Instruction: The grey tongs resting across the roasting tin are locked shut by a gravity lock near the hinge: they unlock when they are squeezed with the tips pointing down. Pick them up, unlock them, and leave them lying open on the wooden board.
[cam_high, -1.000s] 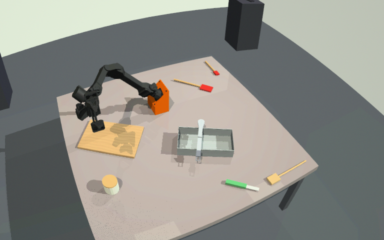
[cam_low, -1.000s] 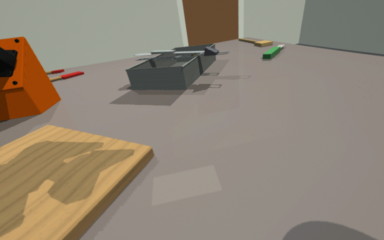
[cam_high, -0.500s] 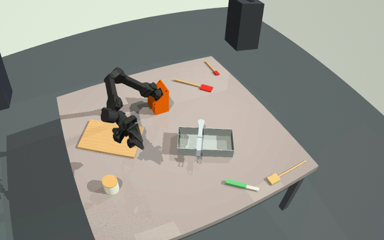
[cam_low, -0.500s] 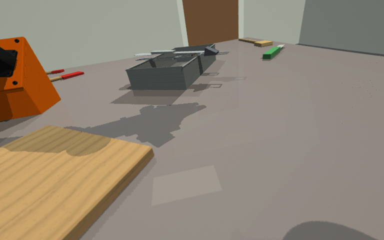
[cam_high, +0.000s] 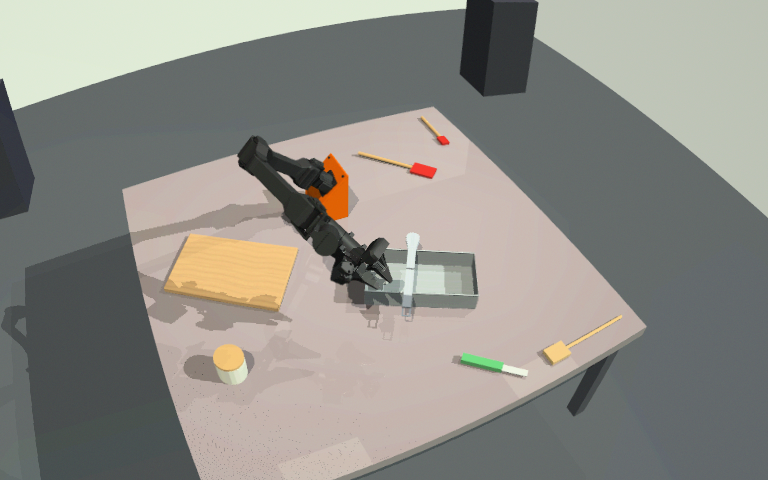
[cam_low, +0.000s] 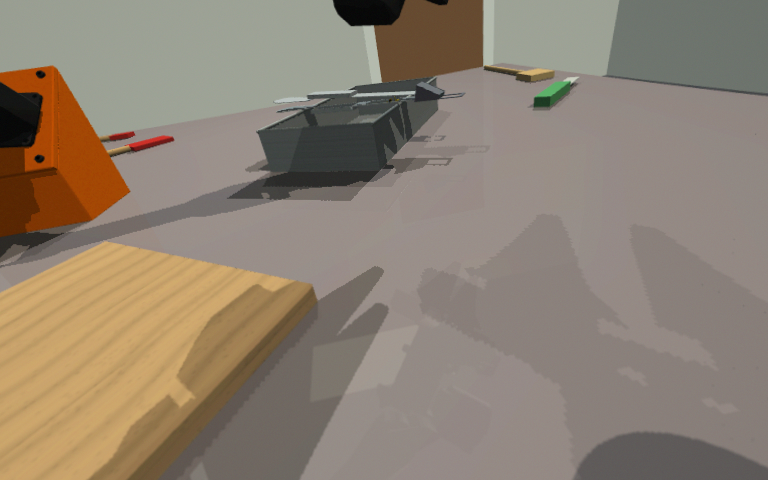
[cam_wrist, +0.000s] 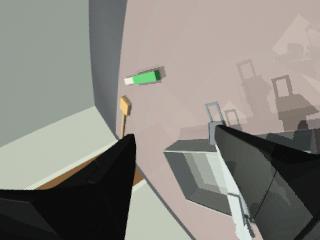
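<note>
My gripper tip is 16 cm to the right of the grey roasting tin, 15 cm above it and 12 cm past it. Round my gripper tip: green-handled tool 23 cm to the left, 22 cm ahead, 17 cm below; cork-lidded jar 41 cm to the right, 14 cm below, 2 cm ahead; wooden board 34 cm to the right, 34 cm behind, 17 cm below.
</note>
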